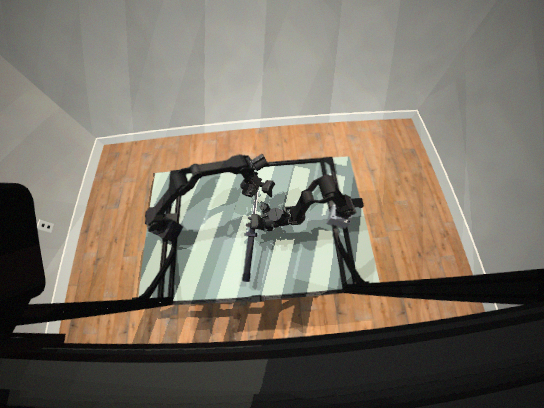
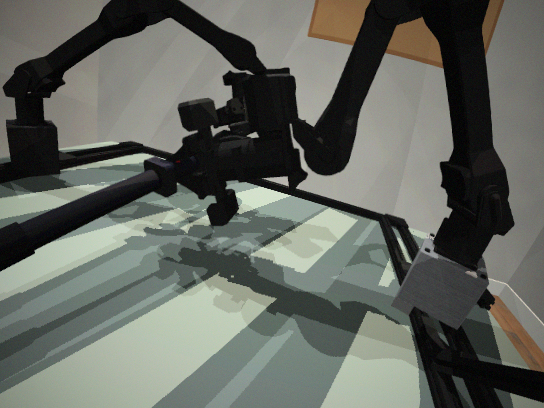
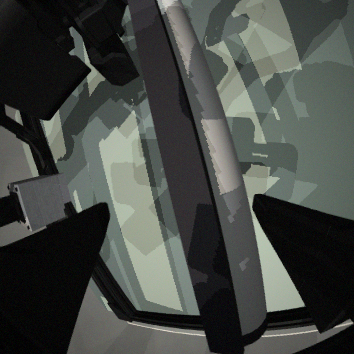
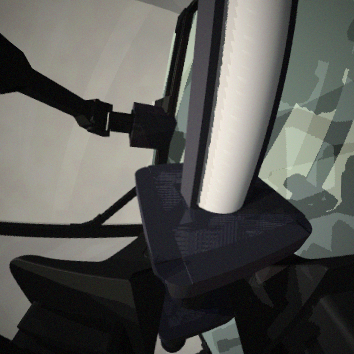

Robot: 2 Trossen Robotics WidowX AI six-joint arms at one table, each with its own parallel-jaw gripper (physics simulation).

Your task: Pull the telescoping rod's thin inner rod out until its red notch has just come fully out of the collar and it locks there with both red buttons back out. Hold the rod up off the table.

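Note:
The telescoping rod has a dark outer tube, a square dark collar and a thin pale inner rod. My right gripper is shut on the rod at the collar and holds it above the striped mat. My left gripper is open, its fingers standing wide on either side of the inner rod near its end without touching it. A small red button shows on the collar. I cannot see the red notch.
A black frame runs round the mat. A grey metal block sits on the right arm's mount. Wooden floor surrounds the mat.

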